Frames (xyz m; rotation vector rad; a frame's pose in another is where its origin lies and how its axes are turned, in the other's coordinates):
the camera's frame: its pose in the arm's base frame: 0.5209 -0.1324 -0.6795 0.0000 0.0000 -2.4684
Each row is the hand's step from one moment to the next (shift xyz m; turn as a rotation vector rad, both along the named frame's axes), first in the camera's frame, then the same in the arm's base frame.
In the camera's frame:
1: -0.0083 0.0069 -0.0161 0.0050 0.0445 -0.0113
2: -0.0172 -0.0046 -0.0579 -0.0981 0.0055 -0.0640
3: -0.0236 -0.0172 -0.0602 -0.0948 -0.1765 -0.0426
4: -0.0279 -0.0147 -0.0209 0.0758 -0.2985 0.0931
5: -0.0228 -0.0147 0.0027 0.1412 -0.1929 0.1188
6: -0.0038 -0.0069 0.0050 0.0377 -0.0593 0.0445
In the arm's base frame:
1: 0.0108 -0.0002 -0.0161 0.0238 -0.0379 -0.0113
2: 0.0106 0.0143 -0.0579 0.0801 0.0569 -0.0640
3: 0.0077 0.0282 -0.0602 -0.0359 0.1971 -0.0426
4: 0.0126 0.0289 -0.0209 -0.2454 0.1861 0.0931
5: 0.0087 0.0257 0.0027 -0.2307 0.0628 0.1188
6: -0.0013 0.0078 0.0050 -0.0664 0.0229 0.0445

